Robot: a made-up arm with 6 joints.
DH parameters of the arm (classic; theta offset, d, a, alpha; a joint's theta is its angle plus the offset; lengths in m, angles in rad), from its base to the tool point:
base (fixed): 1.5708 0.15 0 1.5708
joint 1: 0 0.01 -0.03 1.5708
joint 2: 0 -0.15 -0.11 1.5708
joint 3: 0 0.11 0.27 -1.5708
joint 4: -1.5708 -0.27 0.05 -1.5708
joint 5: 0 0.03 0.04 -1.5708
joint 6: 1.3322 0 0.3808 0
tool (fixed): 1.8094 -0.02 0 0
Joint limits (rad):
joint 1: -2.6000..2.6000
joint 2: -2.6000..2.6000
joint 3: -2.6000..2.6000
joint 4: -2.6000..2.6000
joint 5: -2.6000..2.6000
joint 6: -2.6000..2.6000
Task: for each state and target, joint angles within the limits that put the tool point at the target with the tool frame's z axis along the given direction. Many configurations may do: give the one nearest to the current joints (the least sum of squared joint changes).
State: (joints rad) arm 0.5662 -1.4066 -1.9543 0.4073 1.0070 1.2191
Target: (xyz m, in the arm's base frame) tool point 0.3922 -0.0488 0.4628 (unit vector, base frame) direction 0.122 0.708 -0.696
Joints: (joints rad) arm 0.0860 -1.3786 -2.5650 0.5625 0.8890 2.0940
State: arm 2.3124 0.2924 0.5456 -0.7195 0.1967 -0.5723
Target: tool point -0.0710 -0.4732 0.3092 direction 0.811 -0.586 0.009
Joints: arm 1.9409 1.0961 0.9455 -0.2298 0.1803 -0.3793
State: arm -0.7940 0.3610 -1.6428 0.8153 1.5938 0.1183
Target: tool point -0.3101 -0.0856 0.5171 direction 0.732 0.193 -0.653
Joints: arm -0.9922 -0.1038 -1.8549 0.4125 2.0889 0.6647
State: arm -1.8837 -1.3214 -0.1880 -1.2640 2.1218 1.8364
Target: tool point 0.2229 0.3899 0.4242 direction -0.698 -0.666 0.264
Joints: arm -1.8917 -1.8381 -0.2240 -1.2920 2.5851 2.2991
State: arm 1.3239 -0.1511 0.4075 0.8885 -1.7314 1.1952
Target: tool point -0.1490 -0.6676 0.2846 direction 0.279 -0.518 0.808
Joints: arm 1.3836 0.6420 -0.1060 1.3302 -0.9532 1.5185
